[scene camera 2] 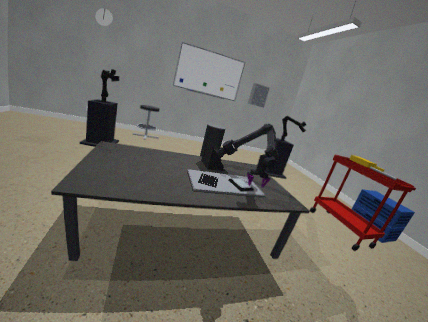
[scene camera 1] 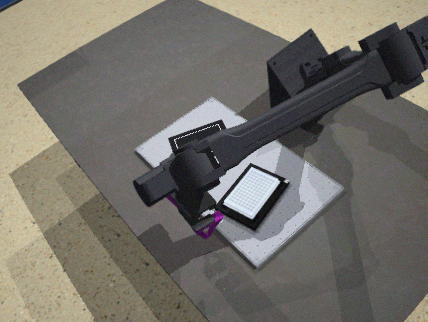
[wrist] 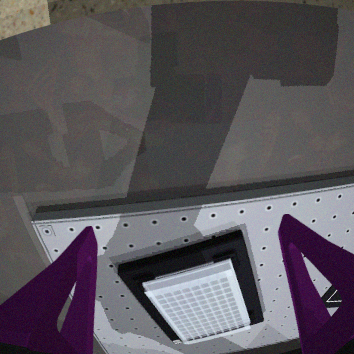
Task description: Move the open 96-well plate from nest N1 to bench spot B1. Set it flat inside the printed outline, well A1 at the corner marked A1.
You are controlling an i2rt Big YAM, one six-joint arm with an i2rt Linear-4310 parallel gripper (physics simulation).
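Frame: origin at the arm's base, x right, y back, z down, level; metres.
Seen in the pictures: gripper, fingertip midpoint: [scene camera 2: 255, 186] [scene camera 1: 195, 223] [wrist: 189, 230]; arm's base, link origin: [scene camera 2: 215, 155] [scene camera 1: 317, 79].
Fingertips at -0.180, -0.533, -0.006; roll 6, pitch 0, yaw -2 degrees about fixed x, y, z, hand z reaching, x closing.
Offsets run from my fingertips to a thing's top centre, as dx, dy, dz. "*": to the spot under its first point. Level surfaces: height alone.
The white 96-well plate @[+0.028, +0.171, +0.059] [scene camera 1: 251, 192] [scene camera 2: 243, 182] [wrist: 197, 305] lies flat in the black nest @[+0.027, +0.171, +0.067] [scene camera 1: 268, 204] [wrist: 248, 280] on the pale perforated board [scene camera 1: 322, 189] [scene camera 2: 197, 188]. My gripper [scene camera 1: 193, 217] [scene camera 2: 258, 183] [wrist: 189, 230] is open and empty. It is above the board's edge by the nest. In the wrist view its purple fingers stand wide, one on each side of the nest. The black bench spot with a white outline @[* +0.291, +0.170, +0.084] [scene camera 1: 197, 139] [scene camera 2: 208, 180] is on the board's other part, partly hidden by my arm in scene camera 1. Its corner mark is not readable.
My arm [scene camera 1: 300, 102] [scene camera 2: 250, 135] reaches over the board from its base. The dark table @[dz +0.098] [scene camera 1: 125, 65] [scene camera 2: 135, 175] extends around the board. A red cart [scene camera 2: 345, 216] stands on the floor beyond the table's right end.
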